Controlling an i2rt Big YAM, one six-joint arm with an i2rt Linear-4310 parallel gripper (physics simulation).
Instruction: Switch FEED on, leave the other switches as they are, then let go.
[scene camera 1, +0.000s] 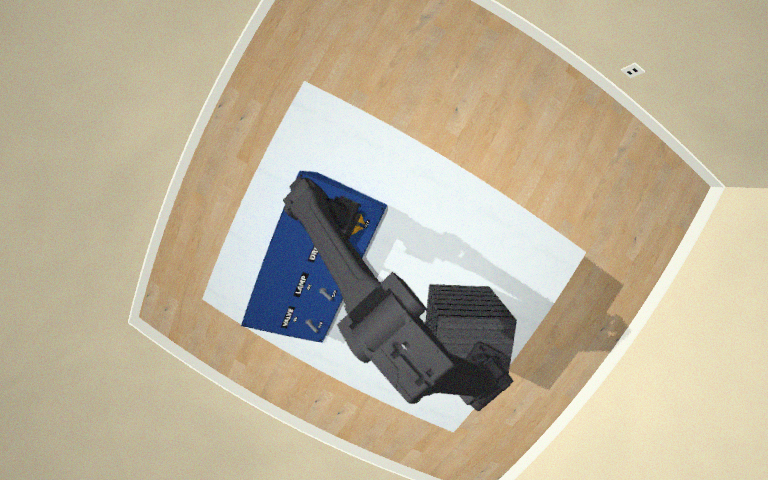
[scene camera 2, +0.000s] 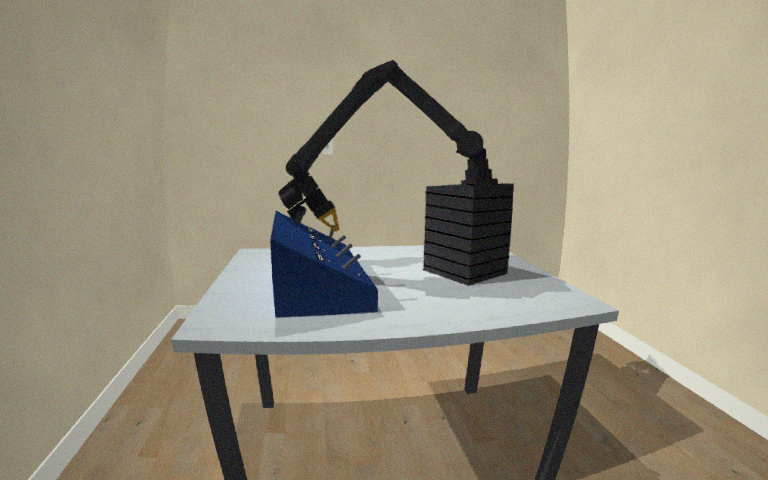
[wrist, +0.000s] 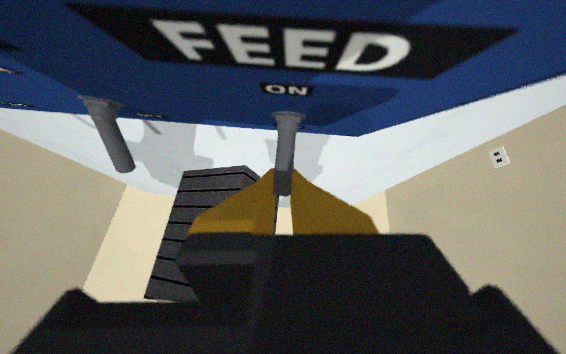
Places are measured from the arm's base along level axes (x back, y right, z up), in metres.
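Where they show: gripper, fingertip midpoint: (scene camera 1: 362, 225) (scene camera 2: 337, 230) (wrist: 282, 176); arm's base, origin of the base link: (scene camera 2: 479, 184).
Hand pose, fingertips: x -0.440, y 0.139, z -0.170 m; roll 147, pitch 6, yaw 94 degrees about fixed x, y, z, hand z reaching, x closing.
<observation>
Each offset is from my fingertips to the top centre of the thing. "pt": to the spot under its first point. Level surfaces: height alone.
A blue sloped switch box (scene camera 1: 269, 283) (scene camera 2: 317, 288) (wrist: 200, 90) stands on the table. My gripper (scene camera 1: 358, 224) (scene camera 2: 336, 228) (wrist: 282, 176) is shut on the grey FEED lever {dx -0.019, dy -0.001, dz +0.019 m} (scene camera 2: 331, 233) (wrist: 285, 145), near its free end. The FEED label {dx -0.091, dy -0.006, dz +0.009 m} (wrist: 290, 45) and the ON mark {pt dx -0.068, dy -0.005, dz -0.008 m} (wrist: 286, 90) are above the lever's base in the wrist view. In scene camera 2 this lever stands steeper than the others. The LAMP lever {dx +0.009, dy -0.239, dz +0.007 m} (scene camera 1: 325, 293) (scene camera 2: 344, 250) and VALVE lever {dx +0.019, dy -0.359, dz +0.007 m} (scene camera 1: 312, 326) (scene camera 2: 351, 260) lean toward OFF. The DRIVE lever {dx +0.000, dy -0.119, dz +0.007 m} (scene camera 2: 338, 241) (wrist: 112, 137) leans likewise; the arm hides it in scene camera 1.
The arm's black ribbed pedestal (scene camera 1: 470, 322) (scene camera 2: 470, 232) (wrist: 200, 215) stands on the white table {dz -0.124 m} (scene camera 1: 317, 124) (scene camera 2: 453, 316), to the right of the box in scene camera 2. The DRIVE lever is the nearest neighbour to the held lever.
</observation>
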